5 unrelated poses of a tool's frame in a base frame.
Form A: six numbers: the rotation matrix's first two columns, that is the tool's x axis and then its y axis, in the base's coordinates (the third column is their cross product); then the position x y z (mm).
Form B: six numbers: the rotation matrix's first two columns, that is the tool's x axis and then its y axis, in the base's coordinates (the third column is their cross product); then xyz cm. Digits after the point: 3 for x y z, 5 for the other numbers.
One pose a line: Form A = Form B
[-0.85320 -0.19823 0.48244 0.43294 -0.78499 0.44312 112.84 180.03 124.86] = [-0.85320 -0.19823 0.48244 0.43294 -0.78499 0.44312 11.284 18.003 12.486]
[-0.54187 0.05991 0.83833 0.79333 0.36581 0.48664 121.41 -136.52 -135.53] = [-0.54187 0.05991 0.83833 0.79333 0.36581 0.48664 12.141 -13.652 -13.553]
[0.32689 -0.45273 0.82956 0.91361 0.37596 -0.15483 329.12 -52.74 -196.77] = [0.32689 -0.45273 0.82956 0.91361 0.37596 -0.15483 32.912 -5.274 -19.677]
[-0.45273 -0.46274 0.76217 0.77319 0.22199 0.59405 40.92 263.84 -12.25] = [-0.45273 -0.46274 0.76217 0.77319 0.22199 0.59405 4.092 26.384 -1.225]
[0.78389 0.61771 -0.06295 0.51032 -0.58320 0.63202 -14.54 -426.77 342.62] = [0.78389 0.61771 -0.06295 0.51032 -0.58320 0.63202 -1.454 -42.677 34.262]
